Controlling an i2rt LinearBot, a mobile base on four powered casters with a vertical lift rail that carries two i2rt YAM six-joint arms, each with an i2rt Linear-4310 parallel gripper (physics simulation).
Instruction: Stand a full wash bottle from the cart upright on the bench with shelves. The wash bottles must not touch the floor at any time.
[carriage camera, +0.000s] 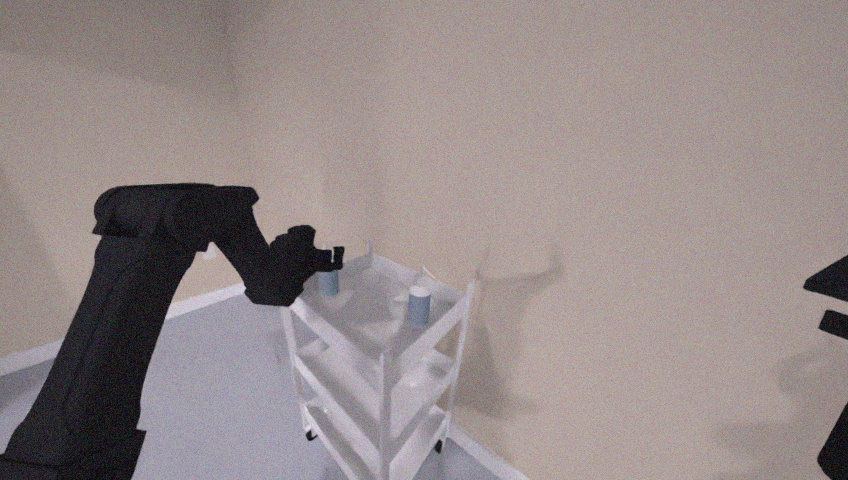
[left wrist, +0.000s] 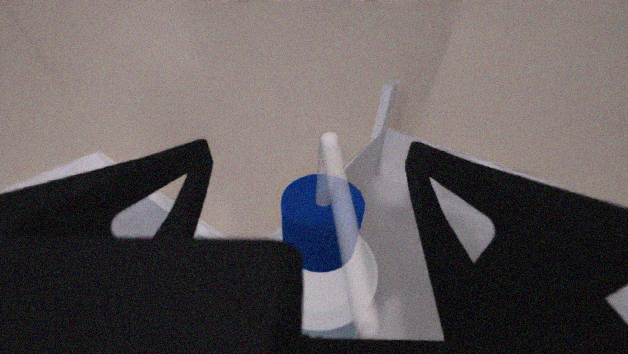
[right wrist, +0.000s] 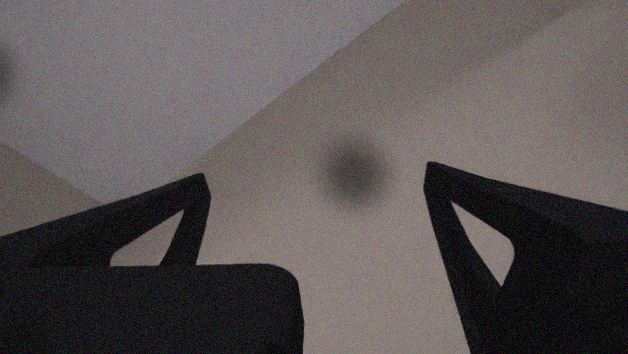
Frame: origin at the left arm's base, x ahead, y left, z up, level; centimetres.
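Seen in the pictures: left gripper, between the fingertips: (carriage camera: 329, 247) (left wrist: 308, 151); right gripper, between the fingertips: (right wrist: 314, 180).
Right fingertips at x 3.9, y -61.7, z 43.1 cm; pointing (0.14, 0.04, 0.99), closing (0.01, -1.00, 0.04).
Observation:
Offsets run from my right fingertips to a thing's middle.
A wash bottle @(dy +61.0, dx +49.9, dz -36.1 cm) (carriage camera: 329, 284) (left wrist: 322, 225) with a blue cap, white shoulder and bent white spout stands upright on the cart's top at the left; the left gripper partly hides it in the carriage view. A second wash bottle @(dy +30.7, dx +40.1, dz -36.1 cm) (carriage camera: 418, 306), blue-grey with a white top, stands upright nearer the cart's right side. The white cart (carriage camera: 383, 404) has three tiers. My left gripper (carriage camera: 338, 258) (left wrist: 308, 151) is open; the blue-capped bottle shows between and below its fingertips in the left wrist view, not held. My right gripper (right wrist: 314, 180) is open and empty, facing the wall. The bench does not show.
The beige wall (carriage camera: 624, 178) rises close behind and to the right of the cart. Corner posts (carriage camera: 465, 321) stand up above the cart's top tier. A white baseboard (carriage camera: 205, 302) runs along the floor behind the left arm. The cart has dark casters.

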